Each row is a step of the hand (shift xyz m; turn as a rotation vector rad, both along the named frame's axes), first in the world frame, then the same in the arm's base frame.
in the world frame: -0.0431 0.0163 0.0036 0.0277 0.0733 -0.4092
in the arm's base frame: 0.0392 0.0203 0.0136 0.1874 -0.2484 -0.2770
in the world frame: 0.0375 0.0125 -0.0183 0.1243 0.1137 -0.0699
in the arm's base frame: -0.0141 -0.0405 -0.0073 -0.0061 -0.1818 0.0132
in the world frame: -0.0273 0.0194 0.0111 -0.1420 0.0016 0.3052
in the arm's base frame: 0.0258 0.0115 0.0212 -0.0199 0.2317 0.2434
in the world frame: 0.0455 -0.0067 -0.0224 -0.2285 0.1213 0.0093
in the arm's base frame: -0.0283 -0.0362 -0.0225 0.2298 0.0825 0.0860
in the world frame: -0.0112 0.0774 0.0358 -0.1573 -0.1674 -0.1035
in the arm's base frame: 0.0331 -0.0226 0.0761 0.0758 0.1567 -0.1822
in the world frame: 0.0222 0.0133 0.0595 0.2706 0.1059 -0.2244
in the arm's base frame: -0.0347 0.0045 0.0546 -0.0555 -0.3440 -0.1156
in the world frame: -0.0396 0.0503 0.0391 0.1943 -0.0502 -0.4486
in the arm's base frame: 0.0392 0.0139 0.0625 0.0156 -0.3025 -0.3870
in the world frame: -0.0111 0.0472 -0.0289 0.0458 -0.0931 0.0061
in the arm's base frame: 0.0445 -0.0340 0.0066 -0.0846 0.0282 -0.0534
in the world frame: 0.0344 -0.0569 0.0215 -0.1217 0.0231 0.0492
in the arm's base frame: -0.0639 0.0211 -0.0188 0.0827 0.0889 0.0550
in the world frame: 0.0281 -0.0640 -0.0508 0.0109 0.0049 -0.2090
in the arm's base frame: -0.0326 -0.0034 -0.0799 0.0815 -0.1053 -0.1615
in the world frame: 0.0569 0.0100 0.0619 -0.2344 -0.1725 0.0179
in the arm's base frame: -0.0635 -0.0153 0.0539 0.0804 0.2659 -0.0886
